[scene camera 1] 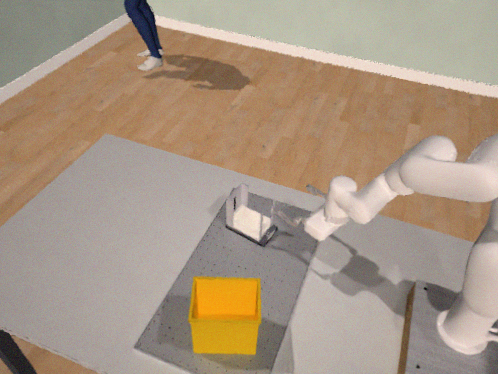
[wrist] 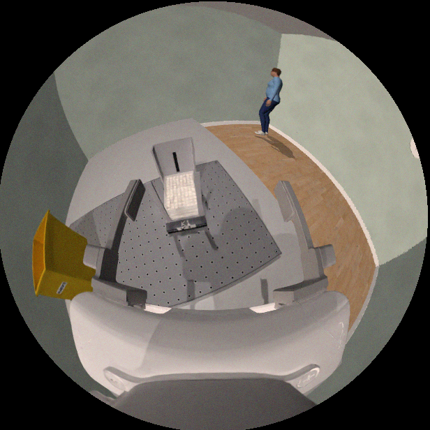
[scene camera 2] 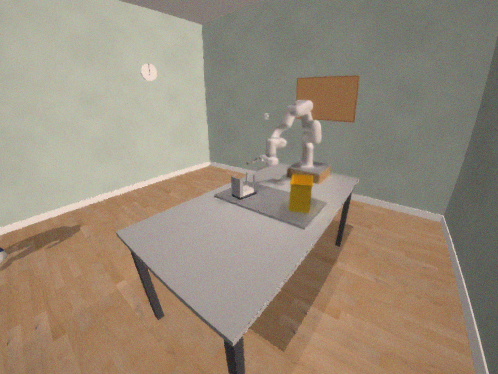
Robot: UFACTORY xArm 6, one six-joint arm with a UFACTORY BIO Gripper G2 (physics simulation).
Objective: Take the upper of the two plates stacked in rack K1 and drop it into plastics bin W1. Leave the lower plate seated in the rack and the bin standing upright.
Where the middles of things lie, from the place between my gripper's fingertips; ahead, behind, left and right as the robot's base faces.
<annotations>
Now: hand 410 mm to the right of the yellow plastics bin W1 [scene camera 1: 225, 313], 100 mm short of it and 90 mm above it.
</annotations>
